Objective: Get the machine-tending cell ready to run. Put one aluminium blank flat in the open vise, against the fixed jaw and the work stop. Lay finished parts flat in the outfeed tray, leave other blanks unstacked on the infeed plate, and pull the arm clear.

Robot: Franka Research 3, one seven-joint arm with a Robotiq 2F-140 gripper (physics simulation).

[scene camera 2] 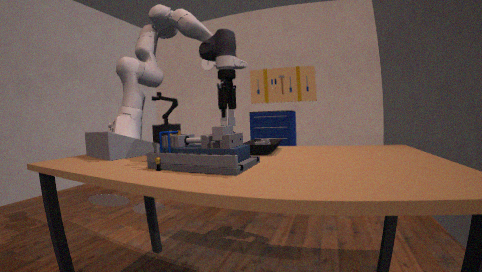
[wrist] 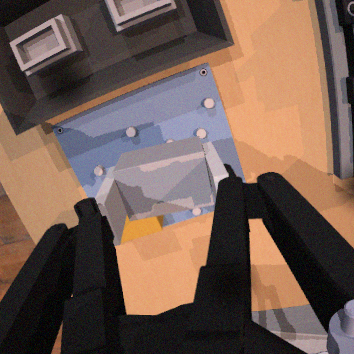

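Observation:
My gripper (scene camera 2: pixel 227 119) (wrist: pixel 164 170) is shut on a grey aluminium blank (wrist: pixel 162 182), a rectangular block held between its pale finger pads. In the wrist view the blank is over the lower part of the blue infeed plate (wrist: pixel 160 95), which has pale pins and a yellow patch; its height above the plate is hard to judge. The vise (scene camera 2: pixel 232 140) stands on its base, with a grey block (scene camera 2: pixel 222 131) at its jaws. Two finished parts with recesses, one (wrist: pixel 42 47) at left and one (wrist: pixel 142 9) at the top, lie in the dark outfeed tray (wrist: pixel 145 70) (scene camera 2: pixel 264 149).
The grey machine base (scene camera 2: pixel 195 162) (wrist: pixel 340 115) stands on the wooden table (scene camera 2: pixel 350 175), at the right edge of the wrist view. A blue rail (scene camera 2: pixel 161 142) rises at the vise's left end. A black jointed stand (scene camera 2: pixel 172 108) is behind, near the robot's grey mount (scene camera 2: pixel 102 145).

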